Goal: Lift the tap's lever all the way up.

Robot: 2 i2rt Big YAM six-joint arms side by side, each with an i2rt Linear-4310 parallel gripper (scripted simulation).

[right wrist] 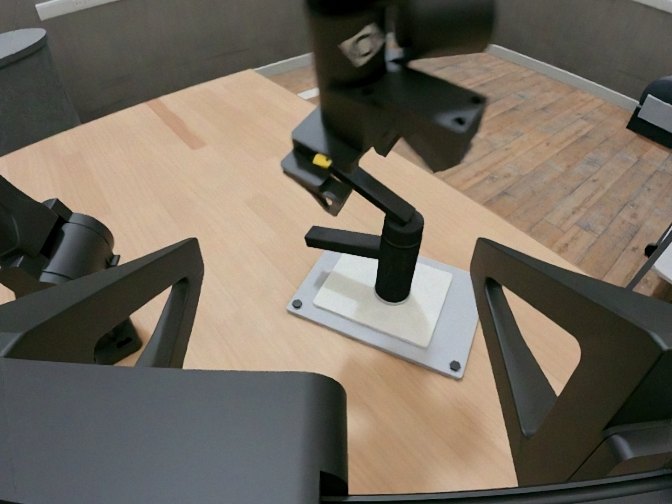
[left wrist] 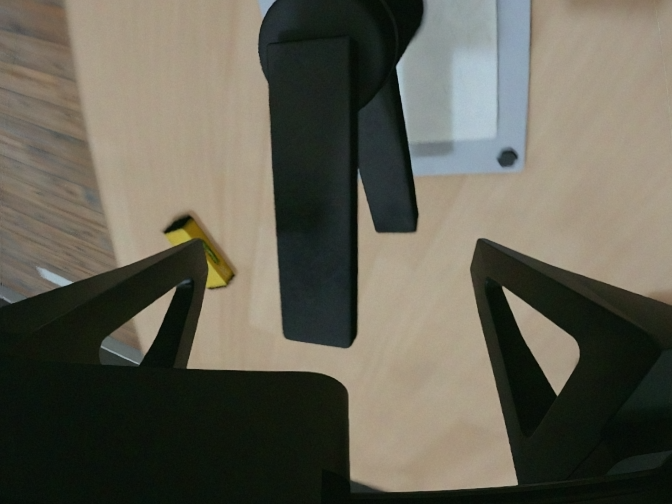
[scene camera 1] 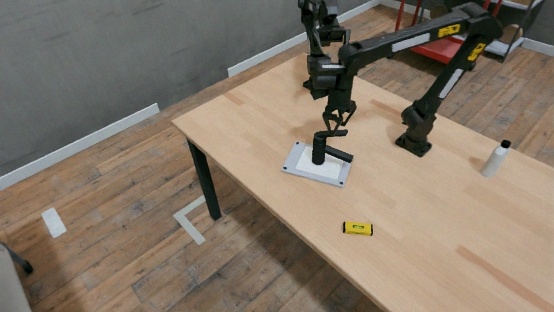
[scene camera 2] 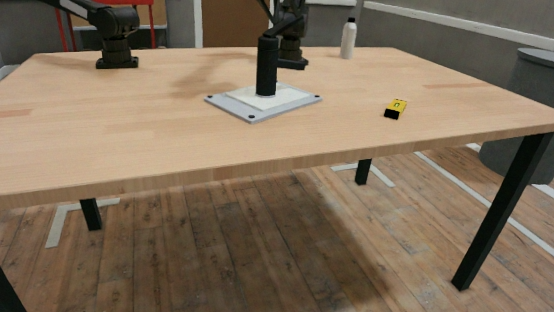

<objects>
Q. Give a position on a black tap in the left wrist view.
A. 446, 86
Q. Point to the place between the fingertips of my right gripper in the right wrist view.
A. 337, 253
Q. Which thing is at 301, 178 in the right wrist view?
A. My left gripper.
</objects>
